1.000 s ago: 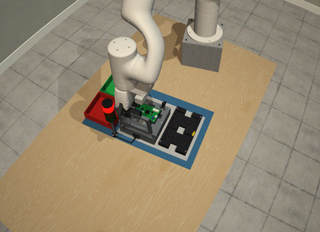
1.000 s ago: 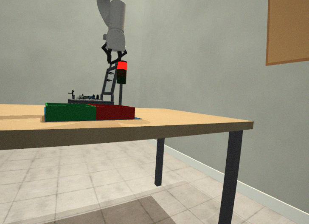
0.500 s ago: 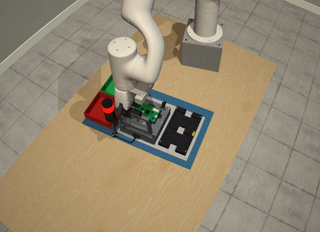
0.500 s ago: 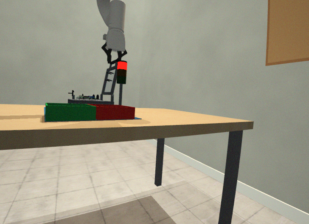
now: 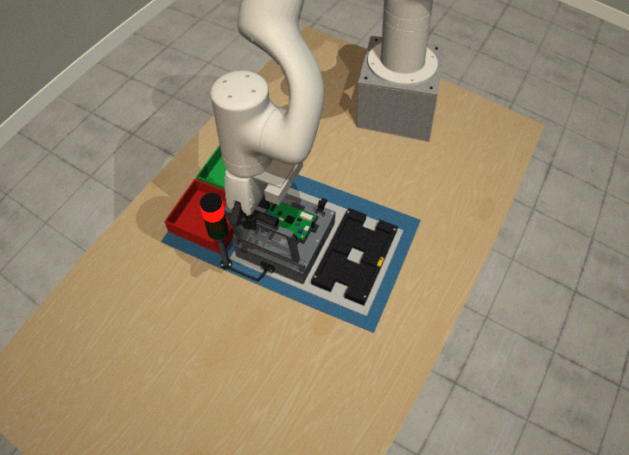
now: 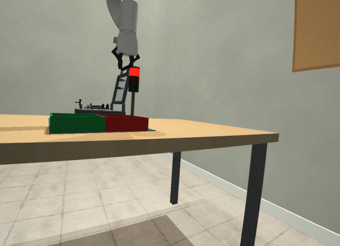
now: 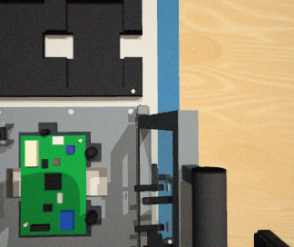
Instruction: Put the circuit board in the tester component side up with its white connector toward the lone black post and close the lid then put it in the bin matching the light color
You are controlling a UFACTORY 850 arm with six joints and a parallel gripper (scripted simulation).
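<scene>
Now: hand 210 mm above the green circuit board, 130 mm past it and 20 mm to the left of it. Round my hand: clear lid 100 mm below, 20 mm behind; then latch hook 200 mm behind, 190 mm below, 20 mm to the left; then red bin 270 mm below, 210 mm to the right, 50 mm behind.
</scene>
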